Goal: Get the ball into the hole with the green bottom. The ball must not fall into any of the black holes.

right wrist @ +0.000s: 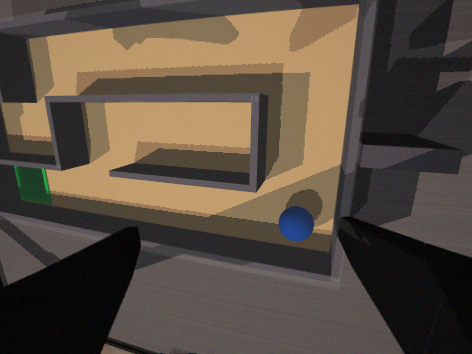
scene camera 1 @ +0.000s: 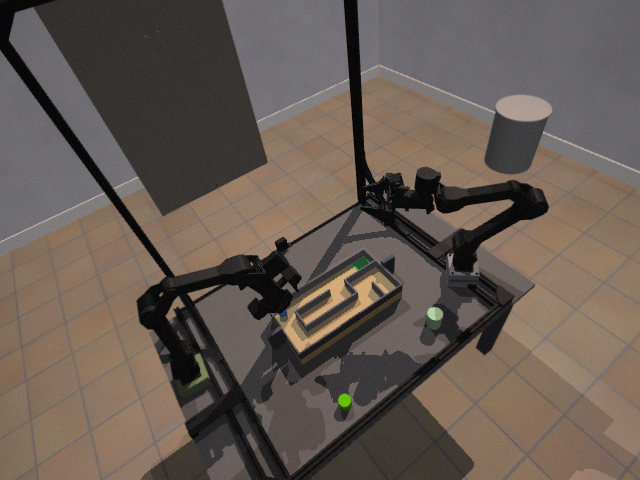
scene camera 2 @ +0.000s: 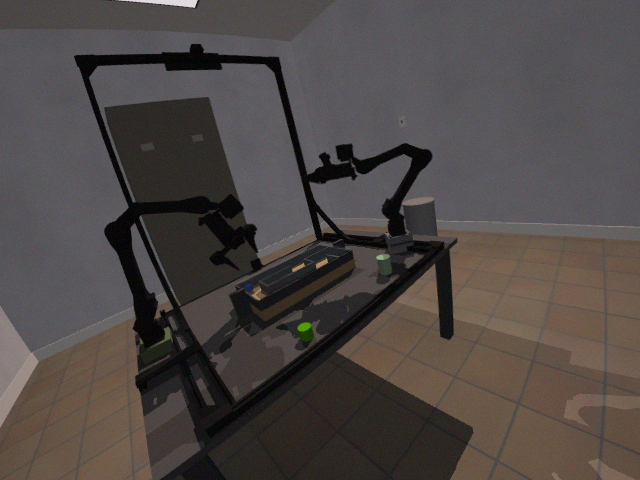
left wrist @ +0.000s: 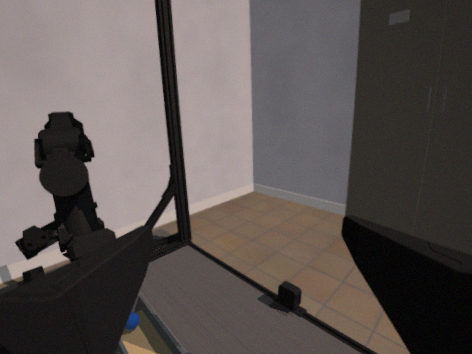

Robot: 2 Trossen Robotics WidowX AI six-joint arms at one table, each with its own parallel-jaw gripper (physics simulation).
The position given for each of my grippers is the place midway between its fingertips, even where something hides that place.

Note:
My left gripper (scene camera 1: 361,197) is open, holding nothing. My right gripper (scene camera 1: 287,301) is open and holds nothing. Also in view: a tan maze box (scene camera 1: 332,304).
The tan maze box is seen too in the right wrist view (right wrist: 231,140) and in the left wrist view (left wrist: 144,322). My left gripper shows as well in the left wrist view (left wrist: 248,230). My right gripper is seen too in the right wrist view (right wrist: 240,231) and in scene camera 2 (scene camera 2: 248,261).

